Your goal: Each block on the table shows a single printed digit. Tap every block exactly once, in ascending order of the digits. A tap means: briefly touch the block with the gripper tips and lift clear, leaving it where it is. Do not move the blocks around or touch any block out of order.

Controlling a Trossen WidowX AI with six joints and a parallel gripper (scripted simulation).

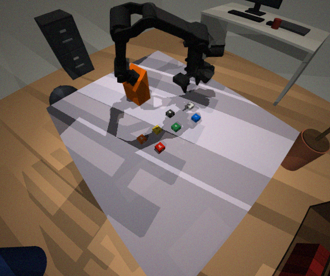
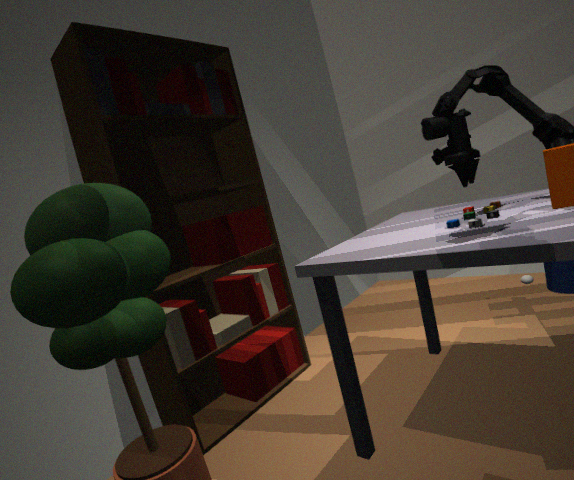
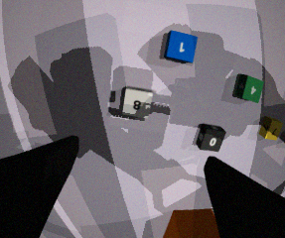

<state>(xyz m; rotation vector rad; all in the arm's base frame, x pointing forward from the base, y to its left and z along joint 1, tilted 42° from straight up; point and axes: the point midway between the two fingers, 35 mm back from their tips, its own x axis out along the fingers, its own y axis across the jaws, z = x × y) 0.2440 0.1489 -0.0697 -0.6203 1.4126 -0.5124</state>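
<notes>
Right now the black block is 11 cm below my gripper tip, 10 cm to the right of it and 3 cm behind it. From my gripper tip the other things lie so: green block: 14 cm to the right, 11 cm below, 6 cm ahead; then white block: 11 cm below, 1 cm to the left; then blue block: 11 cm below, 8 cm ahead, 3 cm to the right.
</notes>
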